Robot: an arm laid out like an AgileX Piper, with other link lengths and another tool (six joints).
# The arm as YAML. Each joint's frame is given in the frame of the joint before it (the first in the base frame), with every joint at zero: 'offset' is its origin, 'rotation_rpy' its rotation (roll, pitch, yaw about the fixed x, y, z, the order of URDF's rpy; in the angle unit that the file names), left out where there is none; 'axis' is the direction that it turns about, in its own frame. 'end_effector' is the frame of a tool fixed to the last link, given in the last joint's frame.
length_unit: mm
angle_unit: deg
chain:
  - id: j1
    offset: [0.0, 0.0, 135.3]
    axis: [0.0, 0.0, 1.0]
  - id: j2
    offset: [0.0, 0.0, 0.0]
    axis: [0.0, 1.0, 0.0]
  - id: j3
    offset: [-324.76, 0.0, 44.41]
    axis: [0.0, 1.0, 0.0]
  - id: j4
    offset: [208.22, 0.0, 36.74]
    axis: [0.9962, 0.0, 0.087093]
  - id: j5
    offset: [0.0, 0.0, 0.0]
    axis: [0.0, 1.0, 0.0]
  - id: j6
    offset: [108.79, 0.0, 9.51]
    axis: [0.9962, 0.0, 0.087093]
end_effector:
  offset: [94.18, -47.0, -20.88]
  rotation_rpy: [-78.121, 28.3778, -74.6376]
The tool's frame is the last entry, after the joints.
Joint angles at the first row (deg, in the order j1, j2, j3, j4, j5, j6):
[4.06, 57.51, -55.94, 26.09, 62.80, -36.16]
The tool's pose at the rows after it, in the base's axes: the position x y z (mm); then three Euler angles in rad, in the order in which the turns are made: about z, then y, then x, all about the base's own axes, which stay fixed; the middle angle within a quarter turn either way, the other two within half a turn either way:
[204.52 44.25 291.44 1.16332 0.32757 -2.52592]
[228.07 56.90 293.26 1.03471 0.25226 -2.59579]
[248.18 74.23 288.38 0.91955 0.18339 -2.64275]
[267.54 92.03 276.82 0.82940 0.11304 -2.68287]
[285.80 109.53 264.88 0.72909 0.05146 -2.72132]
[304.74 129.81 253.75 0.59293 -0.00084 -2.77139]
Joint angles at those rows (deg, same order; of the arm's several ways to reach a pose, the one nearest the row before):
[9.45, 64.96, -62.50, 19.90, 65.99, -39.07]
[15.34, 70.20, -66.71, 15.05, 66.78, -41.77]
[19.45, 75.01, -69.38, 12.73, 66.93, -45.62]
[22.01, 80.21, -71.55, 11.79, 66.93, -49.78]
[23.86, 85.05, -73.71, 11.22, 66.93, -54.92]
[25.96, 89.85, -76.34, 10.08, 66.93, -61.35]

